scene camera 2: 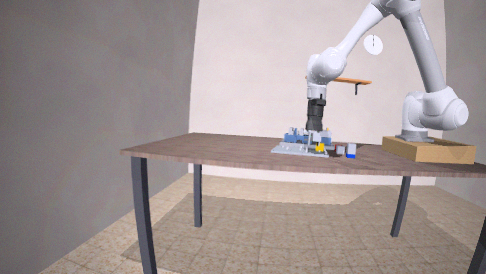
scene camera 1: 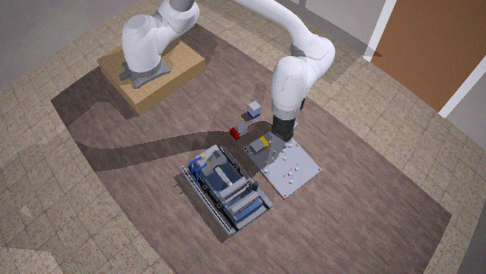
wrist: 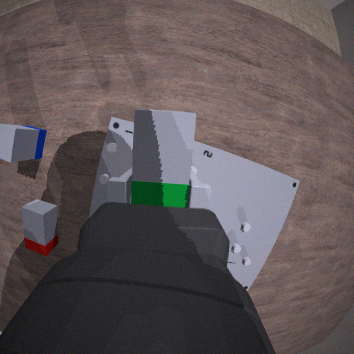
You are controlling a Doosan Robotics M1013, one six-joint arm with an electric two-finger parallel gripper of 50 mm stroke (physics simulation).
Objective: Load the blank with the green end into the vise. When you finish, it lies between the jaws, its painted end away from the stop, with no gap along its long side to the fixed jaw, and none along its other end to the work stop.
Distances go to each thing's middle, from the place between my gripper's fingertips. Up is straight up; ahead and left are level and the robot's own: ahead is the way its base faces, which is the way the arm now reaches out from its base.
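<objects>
Grey fixture plate (scene camera 1: 295, 156): 40 mm below my hand, 50 mm to the right of it, 60 mm ahead of it. Also counted from my hand: red-ended blank (wrist: 39, 218), 20 mm below, 110 mm to the right, 140 mm behind; green-ended blank (wrist: 162, 146), 40 mm above, 20 mm to the left, 10 mm behind.
</objects>
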